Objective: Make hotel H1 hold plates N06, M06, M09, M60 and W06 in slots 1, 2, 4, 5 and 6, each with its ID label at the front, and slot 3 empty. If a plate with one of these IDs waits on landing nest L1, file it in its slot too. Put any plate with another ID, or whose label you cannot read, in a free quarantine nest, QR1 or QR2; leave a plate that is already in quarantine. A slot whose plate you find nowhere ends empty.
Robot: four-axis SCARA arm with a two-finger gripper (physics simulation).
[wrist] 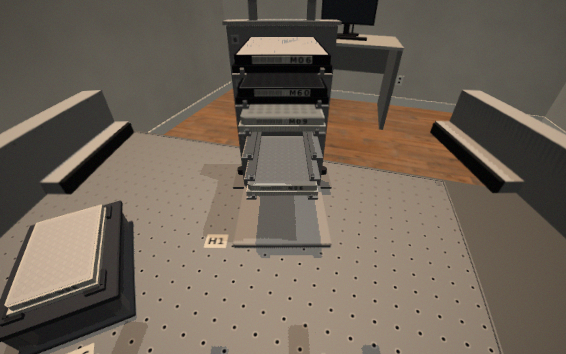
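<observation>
Hotel H1 (237, 87) stands upright ahead. At its top is black plate M06 (282, 48) with a pale top; below it are black plate M60 (282, 81) and pale plate M09 (282, 112). Under M09 two levels show bare rails. A pale plate (282, 170) lies at the lowest level, its front label blurred, possibly N06. A white plate (60, 255) sits on a dark nest (117, 280) at lower left; its label is too oblique to read. My gripper (282, 108) is open and empty, its fingers wide apart at the left and right of the view.
The H1 sign (216, 241) lies left of the hotel's base. The perforated table (380, 260) ends at an edge on the right and behind the hotel. A cabinet (280, 29) and a desk (367, 42) with a monitor stand behind. Part of another sign (85, 350) shows at lower left.
</observation>
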